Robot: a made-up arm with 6 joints. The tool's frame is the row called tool. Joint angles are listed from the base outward. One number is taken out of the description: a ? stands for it. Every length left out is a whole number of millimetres.
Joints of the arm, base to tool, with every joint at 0 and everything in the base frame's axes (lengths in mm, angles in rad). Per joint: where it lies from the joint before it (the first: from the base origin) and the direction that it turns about. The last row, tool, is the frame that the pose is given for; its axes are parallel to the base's.
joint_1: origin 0 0 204 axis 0 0 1
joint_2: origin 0 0 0 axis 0 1 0
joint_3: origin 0 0 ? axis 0 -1 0
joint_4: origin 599 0 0 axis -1 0 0
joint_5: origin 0 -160 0 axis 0 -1 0
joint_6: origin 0 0 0 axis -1 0 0
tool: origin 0 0 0
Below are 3 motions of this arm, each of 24 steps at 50 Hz.
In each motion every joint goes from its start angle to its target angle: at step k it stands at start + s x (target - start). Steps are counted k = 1, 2, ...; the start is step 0. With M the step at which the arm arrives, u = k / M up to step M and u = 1 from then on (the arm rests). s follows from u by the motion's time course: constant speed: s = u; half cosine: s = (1 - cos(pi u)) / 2; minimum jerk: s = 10 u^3 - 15 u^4 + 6 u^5.
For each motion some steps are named. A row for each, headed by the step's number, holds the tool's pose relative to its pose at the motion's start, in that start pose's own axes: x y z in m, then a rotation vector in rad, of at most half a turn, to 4 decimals.
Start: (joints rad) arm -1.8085 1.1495 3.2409 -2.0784 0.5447 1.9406
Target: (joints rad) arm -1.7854 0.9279 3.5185 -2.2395 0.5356 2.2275
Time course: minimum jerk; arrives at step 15
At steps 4, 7, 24:
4: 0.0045 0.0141 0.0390 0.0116 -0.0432 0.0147
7: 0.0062 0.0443 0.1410 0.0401 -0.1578 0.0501
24: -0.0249 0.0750 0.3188 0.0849 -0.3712 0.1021

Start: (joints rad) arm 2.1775 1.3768 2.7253 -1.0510 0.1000 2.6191
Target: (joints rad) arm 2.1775 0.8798 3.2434 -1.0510 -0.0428 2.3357
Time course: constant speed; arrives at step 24
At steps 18, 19, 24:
18: 0.0760 -0.5306 0.0069 0.2340 -0.1651 -0.6956
19: 0.0694 -0.5588 0.0063 0.2438 -0.1781 -0.7336
24: 0.0208 -0.6929 0.0022 0.2867 -0.2490 -0.9218

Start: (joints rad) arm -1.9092 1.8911 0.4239 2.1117 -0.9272 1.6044
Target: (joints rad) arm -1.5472 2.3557 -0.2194 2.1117 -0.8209 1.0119
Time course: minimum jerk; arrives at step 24
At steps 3, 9, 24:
3: -0.0043 -0.0097 0.0086 -0.0059 -0.0040 -0.0115
9: -0.0812 -0.1373 0.1651 -0.1073 -0.0907 -0.1771
24: -0.3046 -0.1656 0.6608 -0.4379 -0.4982 -0.3827

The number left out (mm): 391
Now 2 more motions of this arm.
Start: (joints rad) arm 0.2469 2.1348 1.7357 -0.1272 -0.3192 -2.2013
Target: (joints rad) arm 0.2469 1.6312 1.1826 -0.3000 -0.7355 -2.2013
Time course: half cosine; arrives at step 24
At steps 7, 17, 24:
7: -0.0044 0.0191 -0.0192 0.0321 -0.0451 -0.0798
17: -0.0422 0.0715 -0.0751 0.1272 -0.1729 -0.3361
24: -0.0615 0.0853 -0.0910 0.1560 -0.2099 -0.4209

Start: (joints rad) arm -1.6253 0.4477 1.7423 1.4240 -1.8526 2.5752
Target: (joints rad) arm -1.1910 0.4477 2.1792 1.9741 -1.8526 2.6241
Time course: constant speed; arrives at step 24
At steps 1, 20, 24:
1: -0.0071 0.0111 -0.0011 0.0162 0.0063 -0.0035
20: -0.0567 0.2332 -0.0084 0.3302 -0.0027 -0.0130
24: -0.0480 0.2771 -0.0069 0.3898 -0.0347 -0.0001

